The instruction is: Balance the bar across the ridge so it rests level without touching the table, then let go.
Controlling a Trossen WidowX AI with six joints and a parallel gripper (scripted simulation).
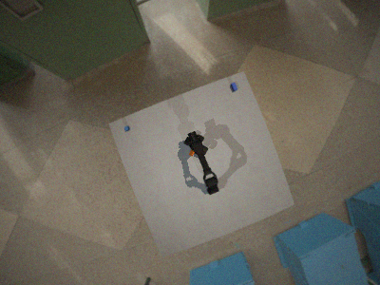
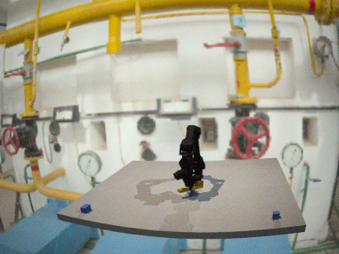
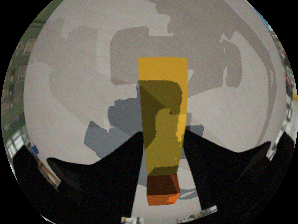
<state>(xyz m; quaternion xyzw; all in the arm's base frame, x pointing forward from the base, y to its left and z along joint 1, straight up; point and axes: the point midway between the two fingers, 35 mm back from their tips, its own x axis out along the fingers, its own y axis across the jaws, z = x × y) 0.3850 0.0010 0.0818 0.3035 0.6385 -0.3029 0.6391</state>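
The blue-grey ridge is 2 cm behind my gripper tip, 2 cm to the left of it and 1 cm below it. Also, from my gripper tip: yellow bar: 3 cm behind, 3 cm to the left, 1 cm above.
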